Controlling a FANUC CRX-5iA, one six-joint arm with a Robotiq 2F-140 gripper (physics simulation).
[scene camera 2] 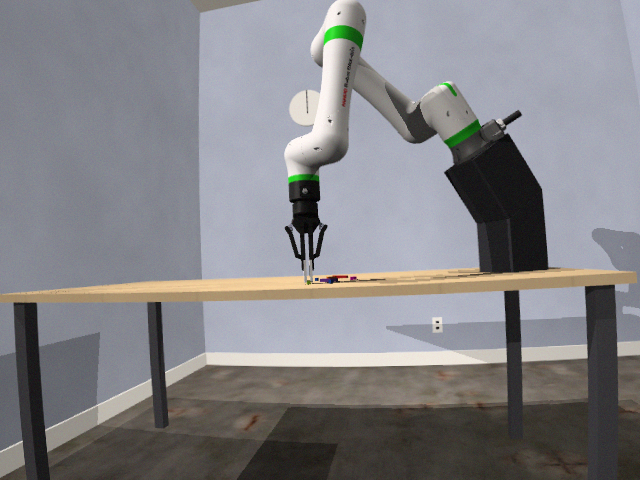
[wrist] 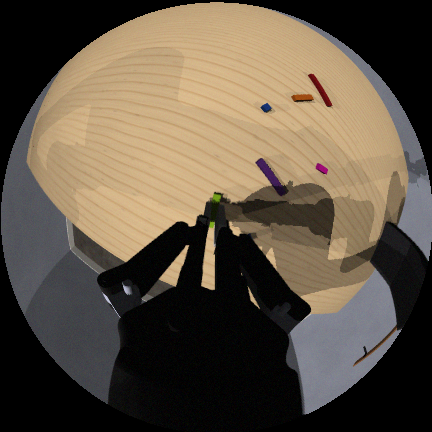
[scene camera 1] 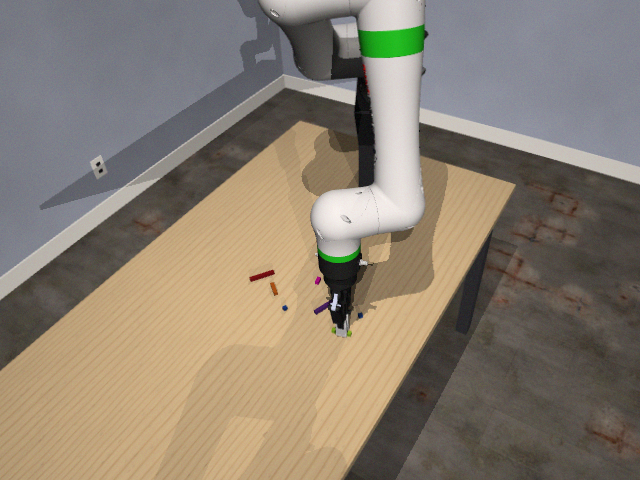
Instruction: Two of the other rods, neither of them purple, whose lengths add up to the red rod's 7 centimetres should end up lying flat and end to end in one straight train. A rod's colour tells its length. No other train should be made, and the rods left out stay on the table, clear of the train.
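Where they show: gripper, fingertip midpoint: (scene camera 2: 308,282) (wrist: 212,211) (scene camera 1: 342,332); arm's base at its link origin: (scene camera 2: 475,153).
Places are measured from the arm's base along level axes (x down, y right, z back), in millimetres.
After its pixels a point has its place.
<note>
My gripper (scene camera 1: 341,331) @(x 385, y -313, z -468 mm) (scene camera 2: 308,281) @(x 385, y -313, z -468 mm) (wrist: 212,211) @(x 385, y -313, z -468 mm) is shut on the lime green rod (scene camera 1: 349,333) @(x 381, y -330, z -460 mm) (scene camera 2: 308,282) @(x 385, y -332, z -457 mm) (wrist: 216,197) @(x 380, y -293, z -479 mm) at table height. The rod's two ends stick out past the fingers, which hide its middle. The red rod (scene camera 1: 262,275) @(x 382, y -17, z -500 mm) (wrist: 320,90) @(x 383, y -19, z -497 mm) lies at the far left in scene camera 1, with the orange rod (scene camera 1: 273,288) @(x 380, y -78, z -508 mm) (wrist: 302,98) @(x 381, y -82, z -504 mm) beside it, apart. One blue rod (scene camera 1: 284,307) @(x 381, y -152, z -527 mm) (wrist: 266,107) @(x 380, y -152, z -524 mm) lies apart from the orange one. Another blue rod (scene camera 1: 360,315) @(x 381, y -307, z -400 mm) lies right of the gripper. The magenta rod (scene camera 1: 317,280) @(x 380, y -139, z -401 mm) (scene camera 2: 353,278) @(x 386, y -140, z -396 mm) (wrist: 322,169) @(x 380, y -138, z -398 mm) lies behind the purple rod (scene camera 1: 322,307) @(x 381, y -220, z -454 mm) (wrist: 271,176) @(x 380, y -218, z -448 mm).
The wooden table (scene camera 1: 170,289) @(x 390, y 126, z -718 mm) (scene camera 2: 155,289) @(x 390, y -501, z -909 mm) (wrist: 150,110) @(x 390, y -263, z -643 mm) bears the rods. In scene camera 1 its right edge runs a little right of the gripper and the second blue rod. The purple rod lies close to the gripper, partly hidden by it in that view.
</note>
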